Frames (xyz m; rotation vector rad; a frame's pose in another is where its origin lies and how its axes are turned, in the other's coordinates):
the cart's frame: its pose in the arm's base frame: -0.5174 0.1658 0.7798 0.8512 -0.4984 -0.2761
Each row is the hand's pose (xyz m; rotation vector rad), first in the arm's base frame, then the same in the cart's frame.
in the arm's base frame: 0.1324 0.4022 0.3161 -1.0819 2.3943 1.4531
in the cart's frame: 0.3100 -0.1852 -0.7502 0.8634 -2.2370 -0.4994
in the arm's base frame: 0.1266 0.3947 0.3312 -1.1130 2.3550 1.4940
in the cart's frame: 0.3129 -0.1785 -0.7339 0.8724 -2.2147 -0.5496
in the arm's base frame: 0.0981 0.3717 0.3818 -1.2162 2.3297 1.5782
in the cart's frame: 0.3140 -0.1550 -0.6760 0.8660 -2.1175 -0.6104
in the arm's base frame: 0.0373 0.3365 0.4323 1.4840 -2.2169 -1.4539
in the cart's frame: 0.2927 -0.1405 -0.5934 0.9426 -1.8368 -0.5593
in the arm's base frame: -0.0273 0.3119 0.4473 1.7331 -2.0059 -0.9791
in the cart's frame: 0.2528 -0.1468 -0.5354 1.1029 -1.4697 -0.3168
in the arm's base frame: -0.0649 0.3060 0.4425 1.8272 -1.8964 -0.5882
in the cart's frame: 0.2218 -0.1556 -0.5146 1.1943 -1.2361 -0.0786
